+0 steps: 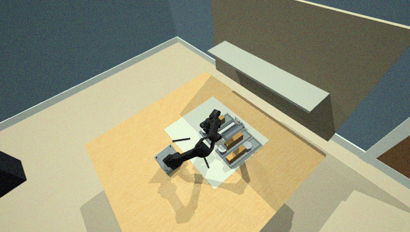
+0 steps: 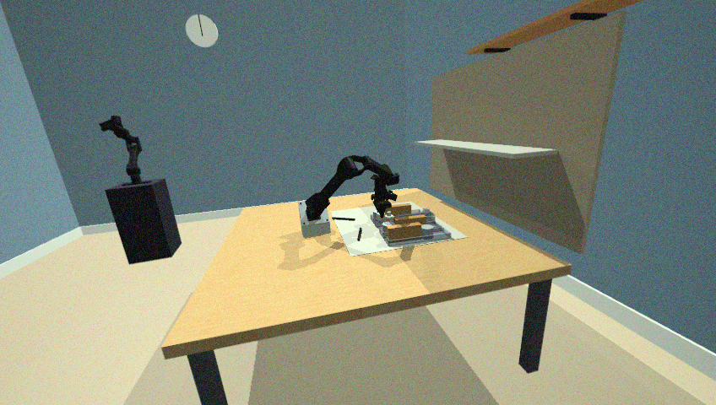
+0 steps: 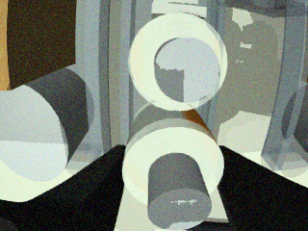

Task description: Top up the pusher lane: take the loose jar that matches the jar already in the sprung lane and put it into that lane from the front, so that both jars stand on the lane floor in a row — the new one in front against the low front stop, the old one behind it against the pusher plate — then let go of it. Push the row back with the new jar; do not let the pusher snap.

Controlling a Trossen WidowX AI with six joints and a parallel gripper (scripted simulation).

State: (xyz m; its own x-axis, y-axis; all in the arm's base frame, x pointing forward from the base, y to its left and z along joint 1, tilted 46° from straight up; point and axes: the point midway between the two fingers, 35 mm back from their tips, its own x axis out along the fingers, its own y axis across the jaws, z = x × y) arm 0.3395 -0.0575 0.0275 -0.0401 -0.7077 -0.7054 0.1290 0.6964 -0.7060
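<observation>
Now: gripper tip 14 cm short of the grey railed lane, 4 cm to the left of it and 3 cm above it. Round my gripper tip: white pusher 15 cm ahead, 5 cm to the right; then wall shelf 50 cm ahead, 32 cm above, 1 cm to the right.
</observation>
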